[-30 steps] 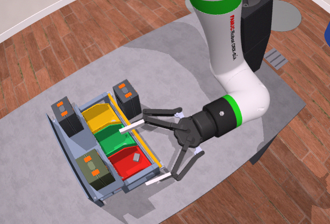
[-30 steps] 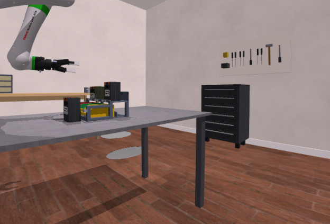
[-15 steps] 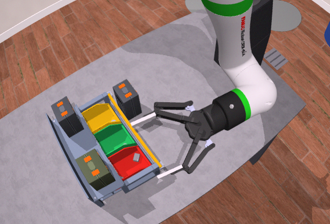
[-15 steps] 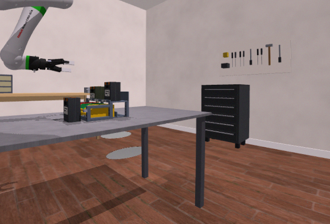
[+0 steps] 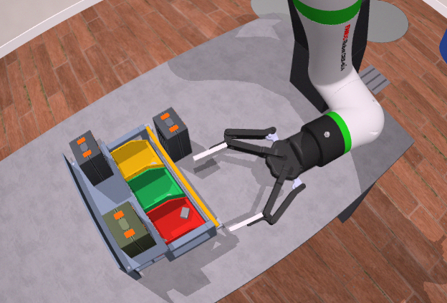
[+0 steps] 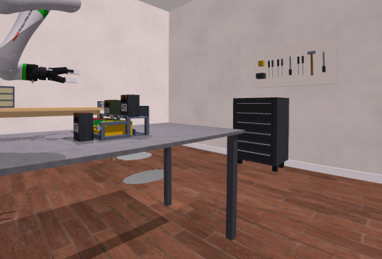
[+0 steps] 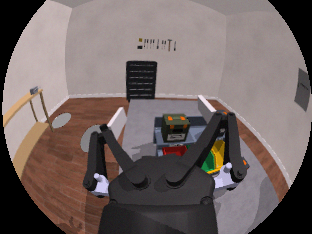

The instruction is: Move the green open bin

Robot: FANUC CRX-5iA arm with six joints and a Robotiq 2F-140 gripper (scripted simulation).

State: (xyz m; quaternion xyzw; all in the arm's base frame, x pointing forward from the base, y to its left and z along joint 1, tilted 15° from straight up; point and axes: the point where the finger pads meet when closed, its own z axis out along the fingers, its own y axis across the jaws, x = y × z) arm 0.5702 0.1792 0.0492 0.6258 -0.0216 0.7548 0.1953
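Right now my hand is 280 mm above the yellow bar, 220 mm to the left of it and 40 mm past it. Round my hand: olive case 190 mm below, 180 mm ahead, 130 mm to the right; then green open bin 300 mm below, 230 mm to the right, 60 mm ahead; then red bin 300 mm below, 120 mm to the right, 80 mm ahead.
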